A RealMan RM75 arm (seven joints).
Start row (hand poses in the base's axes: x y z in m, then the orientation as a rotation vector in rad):
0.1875, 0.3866, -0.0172, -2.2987, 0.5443, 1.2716
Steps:
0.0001, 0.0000, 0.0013, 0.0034, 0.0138, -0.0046
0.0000, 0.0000, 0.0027, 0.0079, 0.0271, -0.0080
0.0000, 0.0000, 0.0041, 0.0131, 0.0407, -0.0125
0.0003, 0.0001, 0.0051, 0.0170, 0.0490, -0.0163
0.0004, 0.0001, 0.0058, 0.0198, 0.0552, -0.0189
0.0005, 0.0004, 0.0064, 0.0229, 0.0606, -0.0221
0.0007, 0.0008, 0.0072, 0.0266, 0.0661, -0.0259
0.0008, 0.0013, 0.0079, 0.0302, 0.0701, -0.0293
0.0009, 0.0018, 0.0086, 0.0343, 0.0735, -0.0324
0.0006, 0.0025, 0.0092, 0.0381, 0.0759, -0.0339
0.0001, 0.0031, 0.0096, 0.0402, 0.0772, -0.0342
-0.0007, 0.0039, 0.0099, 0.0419, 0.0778, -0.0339
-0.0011, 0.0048, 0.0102, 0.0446, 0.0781, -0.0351
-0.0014, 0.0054, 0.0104, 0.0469, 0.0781, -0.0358
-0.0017, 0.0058, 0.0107, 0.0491, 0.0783, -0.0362
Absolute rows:
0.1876, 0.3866, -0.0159, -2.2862, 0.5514, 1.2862
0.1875, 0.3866, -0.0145, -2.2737, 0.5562, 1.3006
0.1875, 0.3866, -0.0131, -2.2597, 0.5617, 1.3148
0.1878, 0.3867, -0.0121, -2.2499, 0.5656, 1.3228
0.1879, 0.3867, -0.0114, -2.2429, 0.5684, 1.3290
0.1880, 0.3870, -0.0108, -2.2356, 0.5712, 1.3338
0.1882, 0.3874, -0.0100, -2.2275, 0.5743, 1.3385
0.1883, 0.3879, -0.0093, -2.2205, 0.5766, 1.3415
0.1884, 0.3884, -0.0086, -2.2136, 0.5779, 1.3439
0.1881, 0.3891, -0.0080, -2.2084, 0.5774, 1.3459
0.1876, 0.3897, -0.0076, -2.2058, 0.5765, 1.3473
0.1868, 0.3905, -0.0073, -2.2043, 0.5751, 1.3481
0.1864, 0.3914, -0.0070, -2.2013, 0.5745, 1.3478
0.1861, 0.3920, -0.0068, -2.1990, 0.5735, 1.3473
0.1858, 0.3924, -0.0065, -2.1969, 0.5723, 1.3473

